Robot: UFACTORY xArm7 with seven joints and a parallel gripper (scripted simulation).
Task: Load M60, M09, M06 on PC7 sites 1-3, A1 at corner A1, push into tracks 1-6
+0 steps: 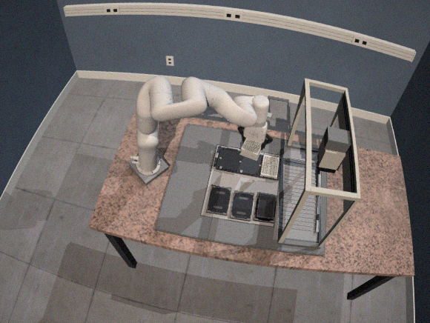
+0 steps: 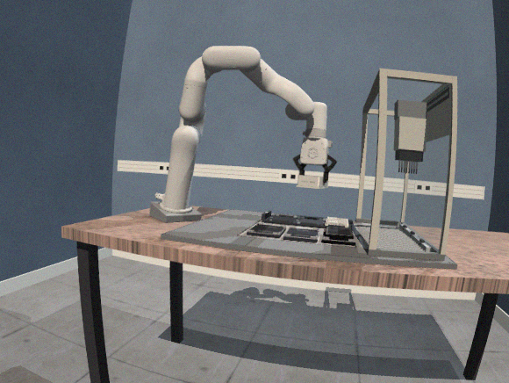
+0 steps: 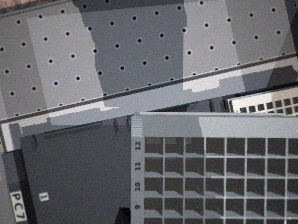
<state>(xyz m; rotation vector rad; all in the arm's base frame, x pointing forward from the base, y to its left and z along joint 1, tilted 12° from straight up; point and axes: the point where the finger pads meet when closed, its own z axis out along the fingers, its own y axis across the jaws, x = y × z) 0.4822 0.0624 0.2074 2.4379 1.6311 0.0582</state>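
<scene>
Right now the dark plate carrier PC7 is 1 cm behind my hand and 15 cm below it. Also, from my hand: white deep-well block M09 (1 cm below); nest S2 (5 cm behind, 24 cm to the right, 16 cm below); white 96-well plate M06 (10 cm ahead, 2 cm to the right, 15 cm below).
</scene>
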